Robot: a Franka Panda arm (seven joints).
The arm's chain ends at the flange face. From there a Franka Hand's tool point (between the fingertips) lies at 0.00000 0.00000 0.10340 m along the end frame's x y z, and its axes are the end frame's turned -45 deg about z.
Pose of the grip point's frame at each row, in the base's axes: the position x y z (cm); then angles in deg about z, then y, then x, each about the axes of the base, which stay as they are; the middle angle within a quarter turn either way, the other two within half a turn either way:
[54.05, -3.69, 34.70, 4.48, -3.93, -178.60]
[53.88, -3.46, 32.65, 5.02, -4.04, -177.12]
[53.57, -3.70, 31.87, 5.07, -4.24, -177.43]
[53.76, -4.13, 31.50, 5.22, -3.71, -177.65]
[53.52, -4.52, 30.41, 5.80, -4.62, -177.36]
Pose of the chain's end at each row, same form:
[54.76, -3.94, 45.01, 49.48, -3.93, -178.60]
[54.61, -3.98, 42.95, 50.02, -4.04, -177.12]
[54.33, -4.16, 42.17, 50.07, -4.24, -177.43]
[54.43, -4.55, 41.81, 50.22, -3.71, -177.65]
[54.35, -4.99, 40.71, 50.80, -4.62, -177.36]

